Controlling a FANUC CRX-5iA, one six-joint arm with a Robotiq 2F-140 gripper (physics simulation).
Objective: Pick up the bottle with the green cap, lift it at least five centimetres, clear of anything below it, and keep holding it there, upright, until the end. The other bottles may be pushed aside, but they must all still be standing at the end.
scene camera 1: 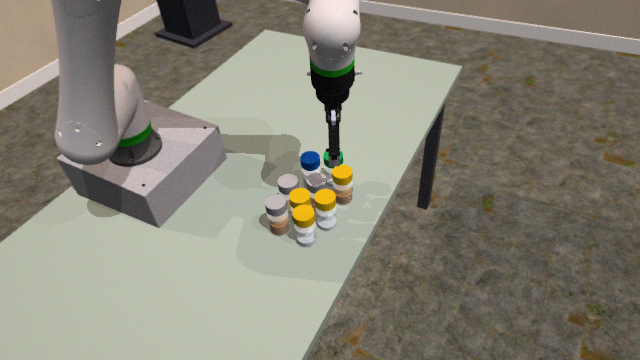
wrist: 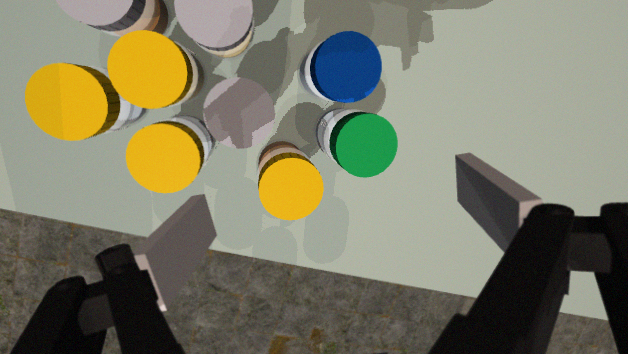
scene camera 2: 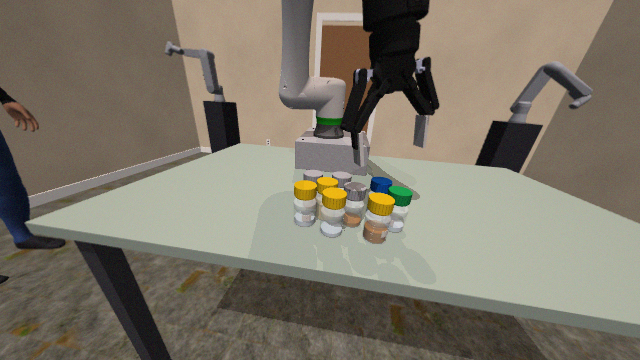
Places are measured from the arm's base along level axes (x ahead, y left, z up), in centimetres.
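Pixels of known places: gripper, fingertip midpoint: (wrist: 329, 197) (scene camera 2: 390, 154); arm's base, origin of the base link: (scene camera 1: 135, 148) (scene camera 2: 328, 135).
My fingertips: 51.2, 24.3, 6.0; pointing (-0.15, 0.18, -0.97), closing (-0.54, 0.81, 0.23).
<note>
For each thing: its middle in the pictures, then the offset to it from my fingertips, as dx, dy, dz. Level surfaces: height alone.
- bottle with the green cap, body centre: (wrist: 349, 137) (scene camera 2: 395, 209) (scene camera 1: 333, 168) -3.3, +4.3, -14.3
- blue-capped bottle, body centre: (wrist: 333, 71) (scene camera 1: 311, 171) (scene camera 2: 378, 197) -8.3, +0.2, -14.3
- yellow-capped bottle with brown contents, body centre: (wrist: 285, 174) (scene camera 2: 377, 218) (scene camera 1: 342, 185) +2.5, -0.2, -14.3
- grey-capped bottle, body centre: (wrist: 241, 109) (scene camera 2: 352, 204) (scene camera 1: 317, 193) -1.8, -6.3, -14.3
- table, its level: dz -19.6
The bottle with the green cap (scene camera 1: 326, 159) (scene camera 2: 400, 196) (wrist: 365, 144) stands upright on the table at the edge of a cluster. The blue-capped bottle (scene camera 1: 310, 160) (scene camera 2: 381, 184) (wrist: 347, 66) stands close beside it, and so does a yellow-capped bottle with brown contents (scene camera 1: 342, 175) (scene camera 2: 380, 204) (wrist: 291, 189). My gripper (scene camera 1: 334, 161) (scene camera 2: 390, 143) (wrist: 329, 197) is wide open and empty, pointing down above the cluster's green-capped end. In the wrist view the green cap lies ahead of the line between the fingertips. In scene view 1 a finger partly covers the green cap.
A grey-capped bottle (scene camera 1: 316, 181) (scene camera 2: 355, 191) (wrist: 239, 113) stands in the cluster's middle, with more yellow- and grey-capped bottles beyond it, all upright. The table (scene camera 1: 150, 300) (scene camera 2: 500, 225) (wrist: 500, 75) has an edge near the cluster. The arm's grey base block (scene camera 1: 185, 160) (scene camera 2: 320, 155) stands behind the bottles.
</note>
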